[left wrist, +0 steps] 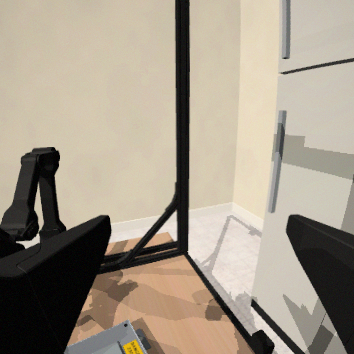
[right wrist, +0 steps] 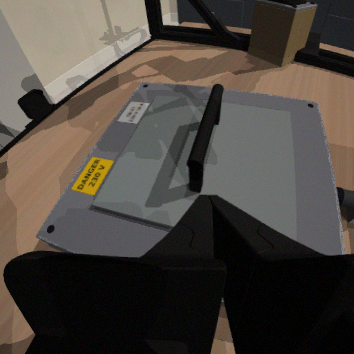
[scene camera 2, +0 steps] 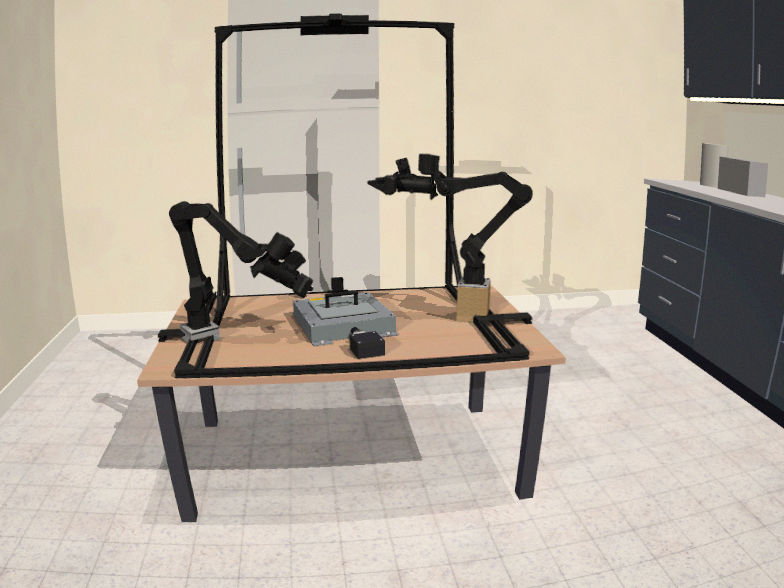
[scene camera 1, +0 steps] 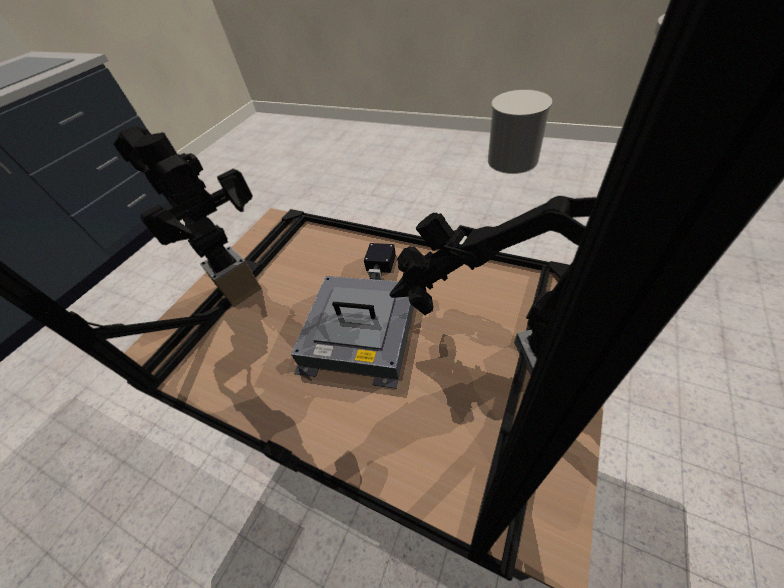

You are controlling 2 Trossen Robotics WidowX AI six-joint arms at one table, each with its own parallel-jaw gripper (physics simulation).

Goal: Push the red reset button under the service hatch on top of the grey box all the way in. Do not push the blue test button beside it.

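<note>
The grey box [scene camera 1: 400, 335] [scene camera 2: 329, 330] [right wrist: 115, 235] sits mid-table. Its hatch [scene camera 1: 345, 336] [scene camera 2: 345, 310] [right wrist: 255, 150] lies flat on top, with the black handle [scene camera 1: 354, 306] [scene camera 2: 341, 294] [right wrist: 205, 130] standing up from it. The red and blue buttons do not show in any view. My right gripper [scene camera 1: 393, 293] [scene camera 2: 305, 293] [right wrist: 206, 203] is shut and empty. It is above the box's right side in scene camera 1, and its tips appear just below the handle's near end in the right wrist view. My left gripper [scene camera 1: 205, 222] [scene camera 2: 370, 183] [left wrist: 199, 223] is open and empty, high above the table and away from the box.
A small dark box [scene camera 1: 379, 255] [scene camera 2: 367, 344] adjoins the grey box. A tan block [scene camera 1: 238, 286] [scene camera 2: 473, 301] [right wrist: 280, 32] carries the left arm. A yellow danger label [scene camera 1: 364, 355] [left wrist: 133, 347] [right wrist: 93, 176] is on the box top. A black frame [scene camera 2: 354, 368] runs along the table edges.
</note>
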